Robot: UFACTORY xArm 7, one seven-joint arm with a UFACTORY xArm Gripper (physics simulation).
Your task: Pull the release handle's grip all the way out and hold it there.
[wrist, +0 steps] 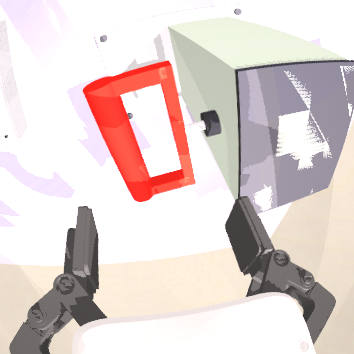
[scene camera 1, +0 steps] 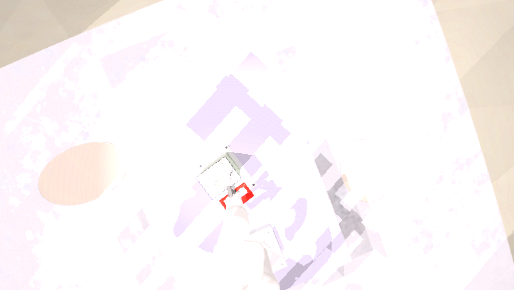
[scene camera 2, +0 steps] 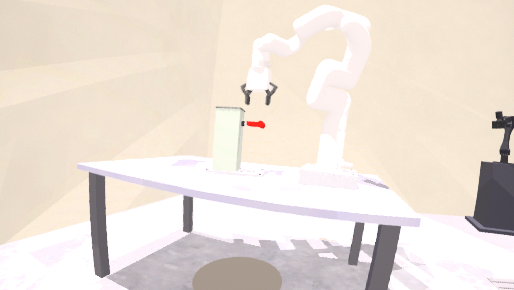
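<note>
The red release handle (scene camera 1: 248,194) (scene camera 2: 255,124) (wrist: 117,140) is a rectangular frame with a thick round grip bar on the side away from the pale green box (scene camera 1: 218,177) (scene camera 2: 228,140) (wrist: 205,85). A short pale rod (wrist: 196,126) joins it to a black collar (scene camera 2: 243,123) (wrist: 212,123) on the box's side. The handle stands out level near the box's top. My gripper (scene camera 2: 258,104) (wrist: 164,216) is open and empty, pointing down above the handle's height and not touching it. In scene camera 1 a dark finger overlaps the handle and the arm hides part of it.
The box stands upright on a bolted base plate on the white table (scene camera 2: 150,175). The arm's base (scene camera 2: 328,177) stands on the same table, on the handle's side of the box. A dark pedestal (scene camera 2: 495,195) with a small black arm stands off at the far right.
</note>
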